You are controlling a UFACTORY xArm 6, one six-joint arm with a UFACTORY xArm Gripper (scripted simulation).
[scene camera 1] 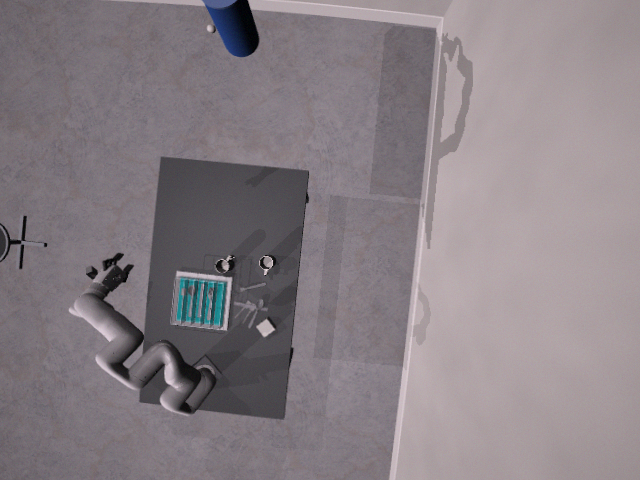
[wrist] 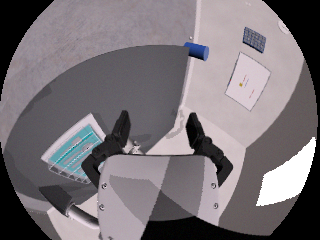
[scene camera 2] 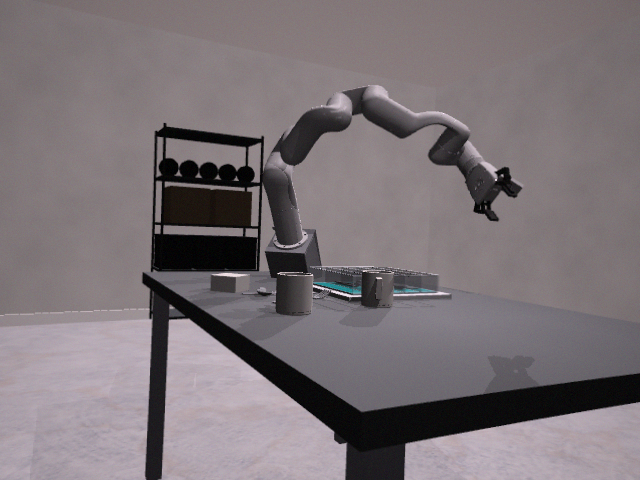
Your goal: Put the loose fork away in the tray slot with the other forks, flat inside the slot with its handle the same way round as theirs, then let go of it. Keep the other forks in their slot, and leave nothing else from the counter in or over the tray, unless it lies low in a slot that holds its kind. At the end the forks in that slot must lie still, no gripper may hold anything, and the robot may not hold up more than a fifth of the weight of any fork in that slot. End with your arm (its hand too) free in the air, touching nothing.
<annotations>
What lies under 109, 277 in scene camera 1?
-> The gripper.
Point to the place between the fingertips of the gripper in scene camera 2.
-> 503, 208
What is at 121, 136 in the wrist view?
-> The gripper.
</annotations>
